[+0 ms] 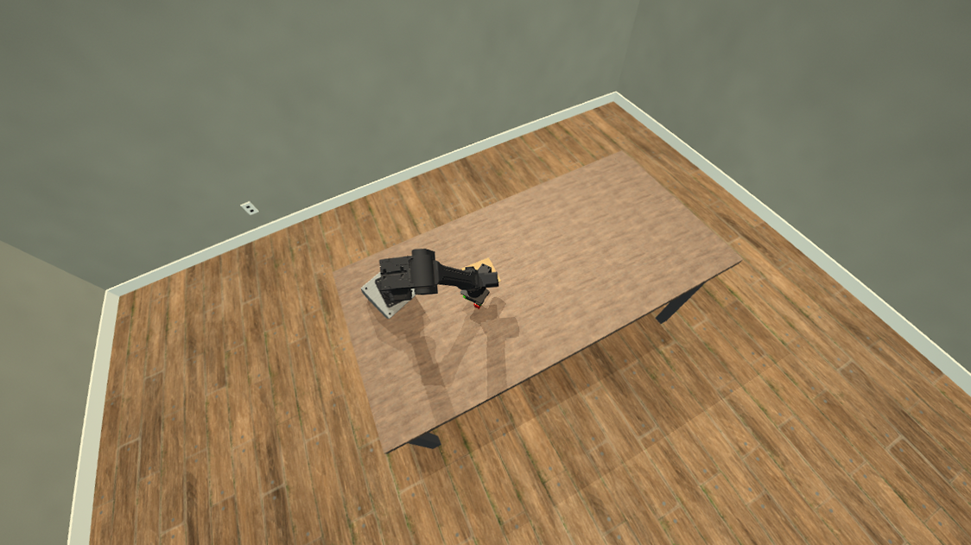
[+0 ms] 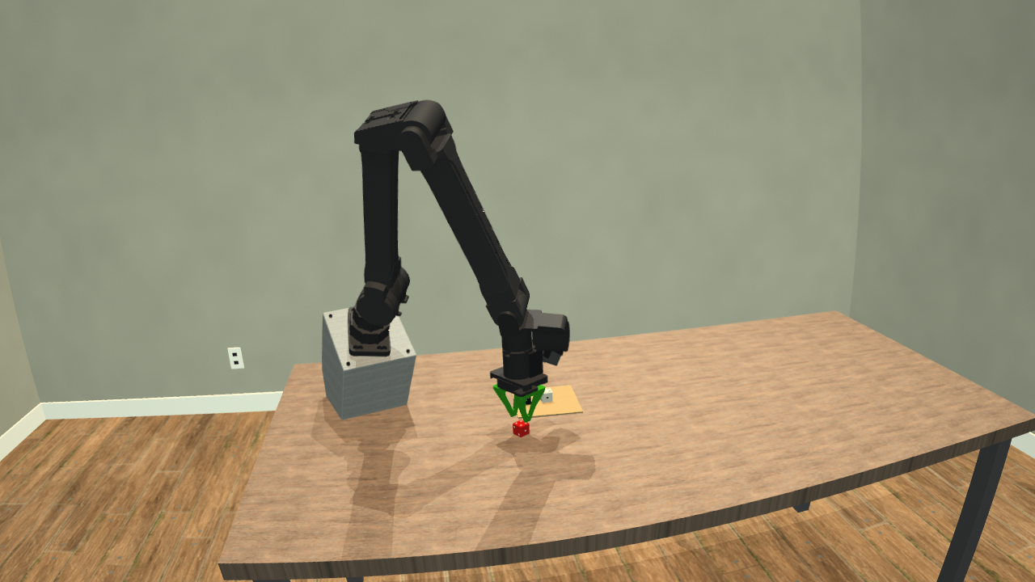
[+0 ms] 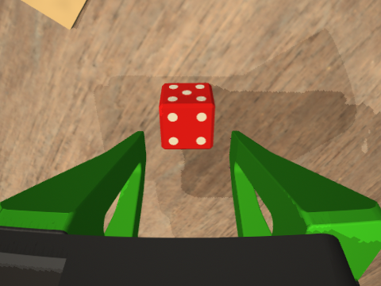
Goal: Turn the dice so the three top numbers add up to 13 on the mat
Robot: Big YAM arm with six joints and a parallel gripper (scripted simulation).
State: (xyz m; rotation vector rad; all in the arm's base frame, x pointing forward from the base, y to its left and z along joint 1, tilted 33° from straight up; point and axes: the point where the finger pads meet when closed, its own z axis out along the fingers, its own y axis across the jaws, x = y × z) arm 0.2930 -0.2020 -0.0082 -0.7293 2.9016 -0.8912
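Right now the red die is 3 cm below my hand. From my hand the other things lie so: tan mat 10 cm ahead, 12 cm to the left, 4 cm below; black die 5 cm ahead, 13 cm to the left, 3 cm below; white die 10 cm ahead, 12 cm to the left, 3 cm below.
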